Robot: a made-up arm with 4 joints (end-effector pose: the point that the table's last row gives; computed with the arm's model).
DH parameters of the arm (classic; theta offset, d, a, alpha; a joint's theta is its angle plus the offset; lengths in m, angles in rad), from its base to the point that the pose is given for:
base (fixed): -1.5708 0.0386 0 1.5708
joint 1: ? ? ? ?
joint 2: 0 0.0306 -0.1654 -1.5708
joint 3: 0 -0.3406 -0.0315 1.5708
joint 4: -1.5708 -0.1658 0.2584 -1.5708
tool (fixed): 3.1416 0.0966 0 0
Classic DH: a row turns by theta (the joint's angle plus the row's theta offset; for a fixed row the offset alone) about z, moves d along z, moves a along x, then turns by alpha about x.
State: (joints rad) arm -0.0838 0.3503 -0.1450 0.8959
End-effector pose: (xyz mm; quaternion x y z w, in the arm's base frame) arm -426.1 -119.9 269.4 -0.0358 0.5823 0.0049 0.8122
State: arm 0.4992 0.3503 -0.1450 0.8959
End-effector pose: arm -426.1 27.0 297.2 -0.2677 0.5592 -0.1627 0.7676
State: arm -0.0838 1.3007 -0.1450 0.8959
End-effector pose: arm -85.3 -137.1 475.1 -0.0519 0.8867 0.0517 0.4565
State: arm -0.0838 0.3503 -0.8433 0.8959
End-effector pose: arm -417.5 70.2 308.9 -0.3627 0.5366 -0.0879 0.7568
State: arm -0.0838 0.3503 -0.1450 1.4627
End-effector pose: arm -279.5 -115.1 221.5 -0.0357 0.7862 -0.0053 0.6169
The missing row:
joint 1: 1.5708 0.0551 0.0121 -1.5708
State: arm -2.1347 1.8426 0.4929 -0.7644
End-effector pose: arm -249.9 -551.1 -367.8 0.7601 0.4463 0.3226 0.3451
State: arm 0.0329 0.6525 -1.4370 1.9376
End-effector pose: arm -166.9 186.0 158.1 -0.5303 0.7178 -0.4063 0.1963
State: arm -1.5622 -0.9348 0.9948 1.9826
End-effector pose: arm 28.5 232.7 -162.9 0.5737 -0.0216 0.6462 0.5028
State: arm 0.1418 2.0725 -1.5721 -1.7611
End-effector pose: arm 131.5 -220.4 424.3 0.1899 0.1565 0.6562 0.7133
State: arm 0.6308 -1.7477 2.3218 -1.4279
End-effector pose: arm 126.6 20.4 -516.1 0.8629 -0.3335 0.2624 0.2744
